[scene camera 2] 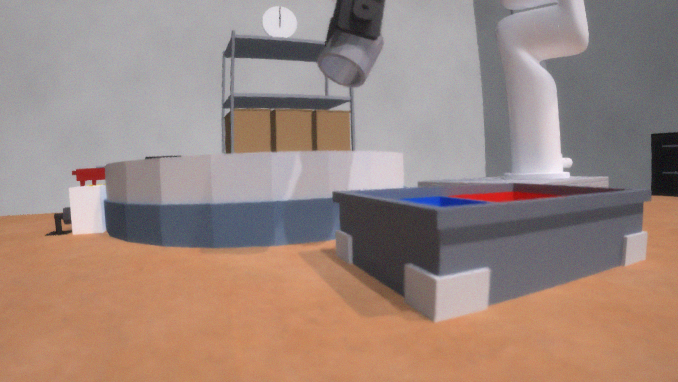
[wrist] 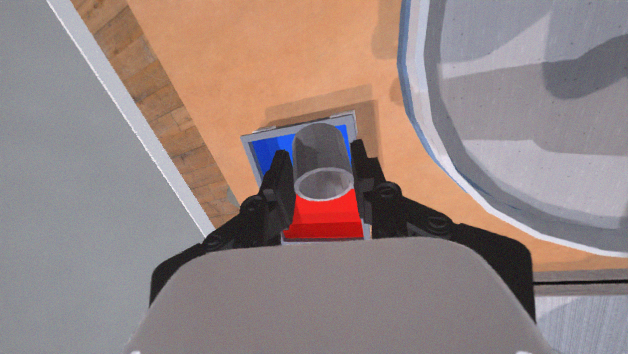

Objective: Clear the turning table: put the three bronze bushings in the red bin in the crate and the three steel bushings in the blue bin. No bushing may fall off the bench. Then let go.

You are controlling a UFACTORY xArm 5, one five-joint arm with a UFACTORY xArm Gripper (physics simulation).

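Pixels of known places: gripper, fingertip midpoint: (scene camera 2: 348, 48) (wrist: 321, 163); arm's base, origin of the base link: (scene camera 2: 536, 178).
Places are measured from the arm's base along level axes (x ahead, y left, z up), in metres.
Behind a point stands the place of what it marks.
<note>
My gripper (scene camera 2: 354, 29) {x 0.456, y 0.189, z 0.117 m} (wrist: 321, 163) {x 0.456, y 0.189, z 0.117 m} is shut on a grey steel bushing (scene camera 2: 368, 54) {x 0.449, y 0.209, z 0.107 m} (wrist: 320, 142) {x 0.471, y 0.184, z 0.121 m}, a hollow cylinder held tilted, high above the bench. In the wrist view it overlaps the crate (scene camera 2: 540, 250) {x 0.408, y 0.322, z -0.019 m} (wrist: 349, 121) {x 0.460, y 0.178, z 0.008 m}, across the blue bin (scene camera 2: 440, 201) {x 0.377, y 0.192, z -0.004 m} (wrist: 270, 150) {x 0.441, y 0.311, z -0.036 m} and the near edge of the red bin (scene camera 2: 505, 196) {x 0.301, y 0.196, z -0.004 m} (wrist: 327, 215) {x 0.310, y 0.254, z -0.036 m}. The bins' floors are partly hidden. The turning table (scene camera 2: 250, 177) {x 0.520, y 0.110, z 0.020 m} (wrist: 500, 115) {x 0.431, y 0.042, z 0.011 m} is partly in the wrist view; its top is hidden behind its side in the scene view. No bronze bushing shows in either view.
The robot's white base column (scene camera 2: 535, 125) {x 0.037, y 0.030, z 0.092 m} stands behind the crate. A white block (scene camera 2: 87, 210) {x 0.712, y -0.035, z -0.013 m} with a red part (scene camera 2: 90, 174) stands left of the turning table. A shelf rack (scene camera 2: 232, 90) with brown boxes (scene camera 2: 293, 131) is behind. The bench edge runs left of the crate in the wrist view.
</note>
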